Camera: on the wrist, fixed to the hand. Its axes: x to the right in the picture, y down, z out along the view.
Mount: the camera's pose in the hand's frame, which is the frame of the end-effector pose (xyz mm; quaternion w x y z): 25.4 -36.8 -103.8 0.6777 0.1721 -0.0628 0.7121
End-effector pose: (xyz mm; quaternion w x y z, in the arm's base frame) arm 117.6 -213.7 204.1 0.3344 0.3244 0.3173 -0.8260
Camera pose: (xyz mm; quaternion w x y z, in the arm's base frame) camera 108.9 -124.4 135.4 0.7789 0.4515 -0.1791 -0.3966
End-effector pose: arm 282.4 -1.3 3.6 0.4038 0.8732 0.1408 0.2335
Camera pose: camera 247.8 99.5 41.3 0.0341 -0.7763 0.5116 -0.3668
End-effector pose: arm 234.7 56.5 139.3 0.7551 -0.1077 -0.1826 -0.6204
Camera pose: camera 217.7 -14.3 52.9 0.9606 -0.1120 -0.2013 0.1555
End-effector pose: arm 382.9 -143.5 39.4 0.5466 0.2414 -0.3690 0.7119
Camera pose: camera 417.0 -41.5 4.6 0.2012 -0.0396 0.3338 -0.9201
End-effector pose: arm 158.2 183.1 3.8 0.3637 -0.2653 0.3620 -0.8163
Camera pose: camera 56.0 221.9 -25.0 0.8962 0.0893 0.2709 -0.3399
